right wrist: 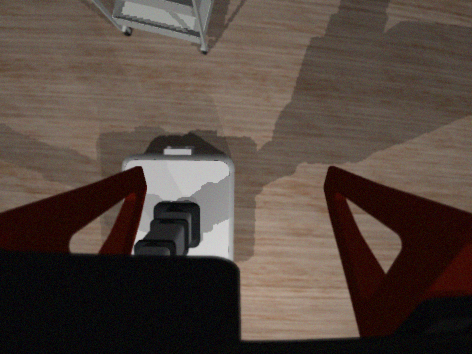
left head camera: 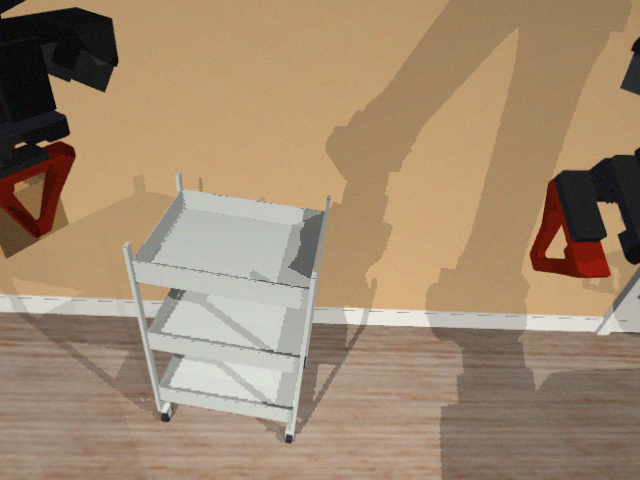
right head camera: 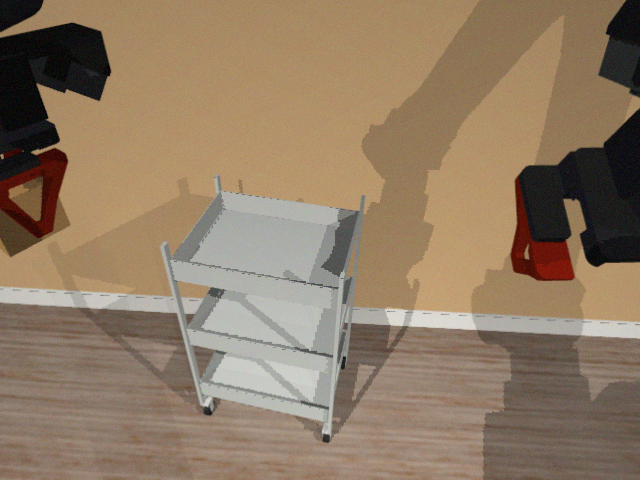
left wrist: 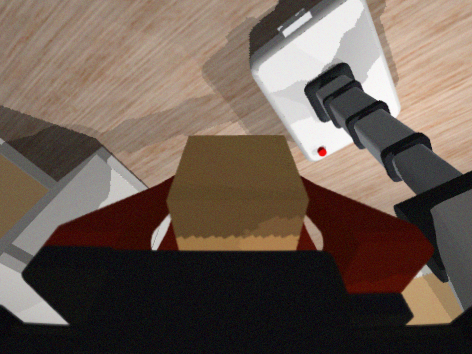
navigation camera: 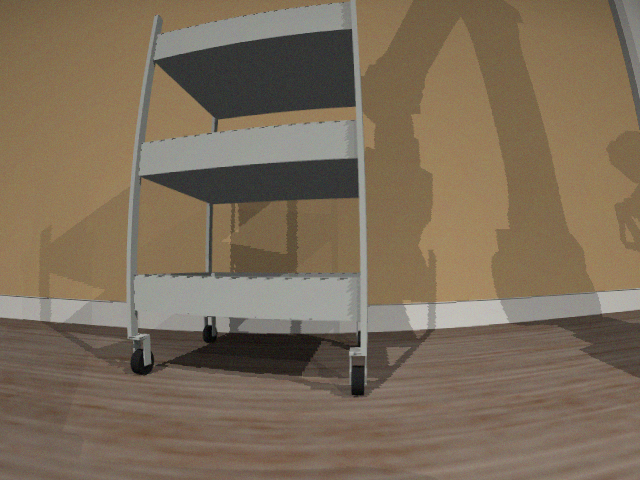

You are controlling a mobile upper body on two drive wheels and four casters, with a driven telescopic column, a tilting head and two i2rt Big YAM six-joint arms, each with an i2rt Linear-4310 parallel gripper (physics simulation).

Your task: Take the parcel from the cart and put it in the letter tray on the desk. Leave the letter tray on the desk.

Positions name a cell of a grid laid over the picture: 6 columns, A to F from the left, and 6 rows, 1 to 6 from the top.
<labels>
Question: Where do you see a grey cart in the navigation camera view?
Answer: C1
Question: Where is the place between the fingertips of the right gripper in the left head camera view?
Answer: F4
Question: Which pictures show the right gripper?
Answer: The right wrist view, the left head camera view and the right head camera view only.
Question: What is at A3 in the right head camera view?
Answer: The left gripper.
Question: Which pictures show the left gripper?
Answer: The left head camera view, the right head camera view and the left wrist view only.
</labels>
